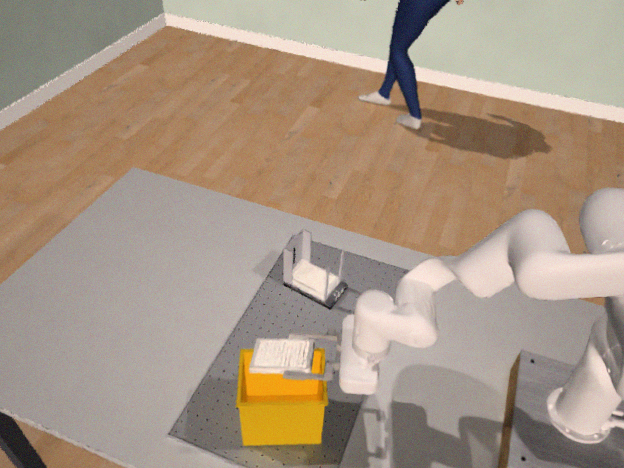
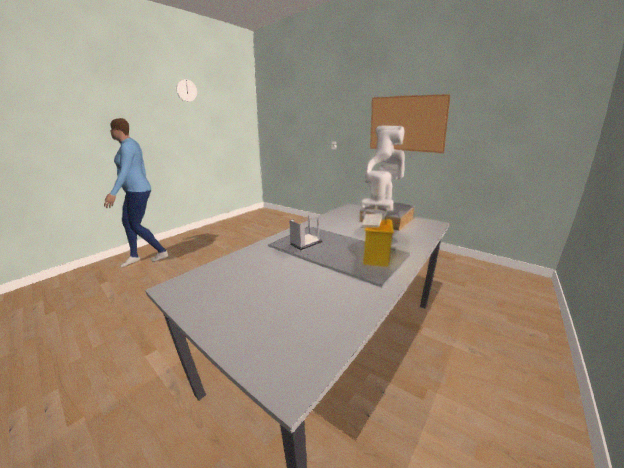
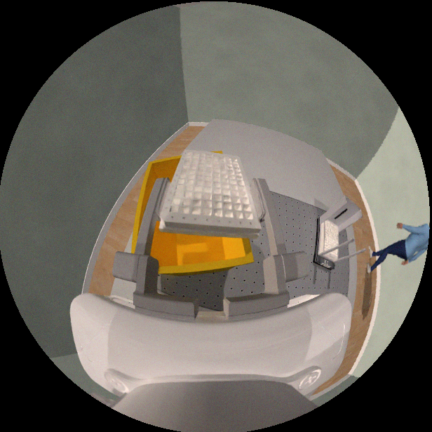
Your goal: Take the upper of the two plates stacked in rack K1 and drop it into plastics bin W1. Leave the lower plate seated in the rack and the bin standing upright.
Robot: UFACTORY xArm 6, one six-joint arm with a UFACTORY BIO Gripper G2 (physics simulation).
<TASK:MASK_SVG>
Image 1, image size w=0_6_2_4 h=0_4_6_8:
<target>my gripper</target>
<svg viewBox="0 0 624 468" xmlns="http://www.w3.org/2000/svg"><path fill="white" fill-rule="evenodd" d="M388 355L381 360L375 361L374 365L368 365L368 361L364 361L364 359L356 355L352 348L354 314L350 314L343 320L342 334L336 334L336 327L328 327L328 332L290 330L289 339L310 339L311 337L337 341L336 362L325 362L324 374L285 369L283 379L330 381L333 377L333 369L340 370L339 384L344 392L370 395L374 394L378 389L379 362Z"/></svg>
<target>yellow plastics bin W1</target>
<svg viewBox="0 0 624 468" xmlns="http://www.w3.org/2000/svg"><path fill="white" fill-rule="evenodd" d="M240 349L236 408L240 410L243 445L321 444L325 406L328 406L327 382L309 379L304 381L283 379L283 374L249 373L254 349ZM317 348L314 351L311 373L324 374L324 348Z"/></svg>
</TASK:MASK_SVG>
